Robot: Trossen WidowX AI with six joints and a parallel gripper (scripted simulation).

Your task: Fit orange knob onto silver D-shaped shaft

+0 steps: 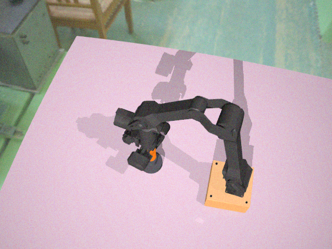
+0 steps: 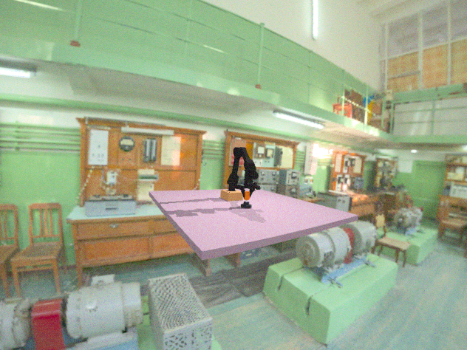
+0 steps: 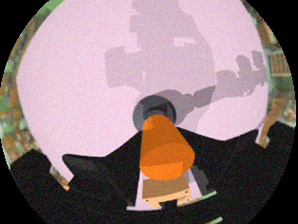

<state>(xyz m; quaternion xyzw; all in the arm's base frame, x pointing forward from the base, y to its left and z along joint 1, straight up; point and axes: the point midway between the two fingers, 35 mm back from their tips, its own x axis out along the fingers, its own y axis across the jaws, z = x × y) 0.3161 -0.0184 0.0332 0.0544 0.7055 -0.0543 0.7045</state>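
The orange knob is 30 mm above my gripper tip. The rest, counted from my gripper tip: dark round pedestal (40 mm below).
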